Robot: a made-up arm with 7 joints. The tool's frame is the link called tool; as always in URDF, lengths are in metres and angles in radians. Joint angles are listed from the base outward. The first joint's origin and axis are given. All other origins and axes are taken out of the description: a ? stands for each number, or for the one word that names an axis. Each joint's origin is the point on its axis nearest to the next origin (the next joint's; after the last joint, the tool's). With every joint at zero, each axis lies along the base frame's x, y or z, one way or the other. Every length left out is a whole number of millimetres.
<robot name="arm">
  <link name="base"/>
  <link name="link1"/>
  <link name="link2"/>
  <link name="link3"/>
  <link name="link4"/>
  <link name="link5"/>
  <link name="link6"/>
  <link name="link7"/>
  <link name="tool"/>
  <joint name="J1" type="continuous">
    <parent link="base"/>
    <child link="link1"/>
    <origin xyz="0 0 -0.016"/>
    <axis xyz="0 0 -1"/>
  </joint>
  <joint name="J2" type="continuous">
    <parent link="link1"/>
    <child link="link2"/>
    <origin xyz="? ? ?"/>
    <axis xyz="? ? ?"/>
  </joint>
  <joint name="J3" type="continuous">
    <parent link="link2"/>
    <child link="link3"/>
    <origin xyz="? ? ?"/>
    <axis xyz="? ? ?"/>
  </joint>
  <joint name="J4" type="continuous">
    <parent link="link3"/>
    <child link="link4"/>
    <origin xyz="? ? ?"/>
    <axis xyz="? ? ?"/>
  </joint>
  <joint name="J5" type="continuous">
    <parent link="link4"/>
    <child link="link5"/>
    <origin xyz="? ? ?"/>
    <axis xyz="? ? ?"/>
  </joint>
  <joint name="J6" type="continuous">
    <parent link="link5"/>
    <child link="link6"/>
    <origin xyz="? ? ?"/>
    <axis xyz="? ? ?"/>
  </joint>
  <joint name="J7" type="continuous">
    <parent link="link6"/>
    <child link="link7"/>
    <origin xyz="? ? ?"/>
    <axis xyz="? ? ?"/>
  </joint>
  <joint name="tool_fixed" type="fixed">
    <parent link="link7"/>
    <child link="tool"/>
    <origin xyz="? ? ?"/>
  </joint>
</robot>
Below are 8 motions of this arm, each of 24 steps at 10 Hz.
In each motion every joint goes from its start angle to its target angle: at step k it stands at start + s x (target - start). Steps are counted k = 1, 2, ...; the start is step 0. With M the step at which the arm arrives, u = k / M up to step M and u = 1 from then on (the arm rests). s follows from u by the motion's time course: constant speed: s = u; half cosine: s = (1 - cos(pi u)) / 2; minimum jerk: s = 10 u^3 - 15 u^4 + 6 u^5.
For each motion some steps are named. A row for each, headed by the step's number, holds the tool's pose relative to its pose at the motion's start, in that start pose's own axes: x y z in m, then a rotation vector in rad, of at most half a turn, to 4 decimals.
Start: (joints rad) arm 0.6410 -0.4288 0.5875 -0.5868 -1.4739 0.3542 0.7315
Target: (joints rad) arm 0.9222 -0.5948 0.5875 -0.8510 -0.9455 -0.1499 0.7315
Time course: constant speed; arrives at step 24
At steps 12, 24:
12: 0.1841 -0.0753 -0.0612 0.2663 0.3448 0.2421
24: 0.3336 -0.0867 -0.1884 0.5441 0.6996 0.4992

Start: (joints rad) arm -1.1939 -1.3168 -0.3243 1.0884 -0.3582 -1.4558 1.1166
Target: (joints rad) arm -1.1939 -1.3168 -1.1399 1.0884 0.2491 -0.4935 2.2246
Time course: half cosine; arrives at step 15
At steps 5, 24:
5: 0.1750 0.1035 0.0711 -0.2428 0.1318 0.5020
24: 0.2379 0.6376 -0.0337 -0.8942 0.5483 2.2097

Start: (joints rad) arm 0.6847 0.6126 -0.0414 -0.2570 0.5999 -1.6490 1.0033
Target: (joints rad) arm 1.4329 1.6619 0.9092 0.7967 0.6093 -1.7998 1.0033
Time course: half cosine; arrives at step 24
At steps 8, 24:
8: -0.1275 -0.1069 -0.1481 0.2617 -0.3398 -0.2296
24: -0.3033 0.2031 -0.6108 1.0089 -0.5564 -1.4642

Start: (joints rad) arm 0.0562 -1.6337 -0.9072 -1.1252 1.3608 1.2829 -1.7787
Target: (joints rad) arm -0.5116 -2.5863 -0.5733 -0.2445 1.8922 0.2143 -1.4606
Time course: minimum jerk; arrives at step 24
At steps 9, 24:
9: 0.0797 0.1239 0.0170 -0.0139 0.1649 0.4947
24: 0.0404 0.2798 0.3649 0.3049 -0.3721 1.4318

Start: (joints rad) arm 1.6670 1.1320 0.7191 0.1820 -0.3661 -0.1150 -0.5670
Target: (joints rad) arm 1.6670 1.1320 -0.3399 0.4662 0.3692 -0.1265 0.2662
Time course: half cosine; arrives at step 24
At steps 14, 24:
14: 0.2979 0.4725 -0.0163 0.1230 -0.1234 1.6431
24: 0.0797 0.7498 0.0312 0.2320 -0.2903 2.5855

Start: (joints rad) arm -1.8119 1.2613 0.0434 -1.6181 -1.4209 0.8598 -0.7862
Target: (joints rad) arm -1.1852 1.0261 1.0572 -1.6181 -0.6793 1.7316 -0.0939
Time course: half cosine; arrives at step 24
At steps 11, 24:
11: 0.3410 0.2372 -0.1985 0.0853 0.3392 0.5657
24: 0.4081 0.3562 -0.5602 0.2281 0.7570 0.7460

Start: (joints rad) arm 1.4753 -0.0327 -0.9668 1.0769 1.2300 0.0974 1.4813
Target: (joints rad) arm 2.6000 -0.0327 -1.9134 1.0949 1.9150 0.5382 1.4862
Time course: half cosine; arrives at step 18
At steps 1, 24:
1: 0.0001 0.0007 -0.0001 -0.0022 0.0000 0.0049
24: 0.0063 0.1610 0.0511 -0.2337 -0.1971 0.6122

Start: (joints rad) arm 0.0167 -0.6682 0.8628 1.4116 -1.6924 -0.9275 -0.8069
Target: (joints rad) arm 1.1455 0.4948 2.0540 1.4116 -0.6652 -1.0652 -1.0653
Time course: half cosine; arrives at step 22
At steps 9, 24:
9: 0.2195 0.2563 -0.0376 0.5923 -0.4779 0.3911
24: 0.2692 0.4147 0.0392 1.9410 -1.3113 0.1613

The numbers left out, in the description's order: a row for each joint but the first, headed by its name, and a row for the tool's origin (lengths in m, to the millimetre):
J2: xyz -0.011 -0.053 0, axis -1 0 0
J3: xyz 0 0.223 -0.012, axis 0 0 -1
J4: xyz 0.235 0.101 0, axis 0 -1 0
J5: xyz -0.113 0 -0.017, axis 0 0 1
J6: xyz -0.068 -0.229 0, axis 0 -1 0
J7: xyz 0.004 0 0.188, axis 0 0 1
tool: xyz 0.042 -0.277 0

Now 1 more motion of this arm.
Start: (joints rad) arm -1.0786 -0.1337 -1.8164 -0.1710 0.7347 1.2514 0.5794
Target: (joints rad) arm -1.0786 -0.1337 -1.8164 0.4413 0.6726 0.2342 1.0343
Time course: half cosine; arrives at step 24
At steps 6, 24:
6: 0.0470 0.0044 -0.0114 0.0216 0.0852 0.1183
24: 0.2280 0.0992 -0.1501 0.1596 0.6227 0.6637

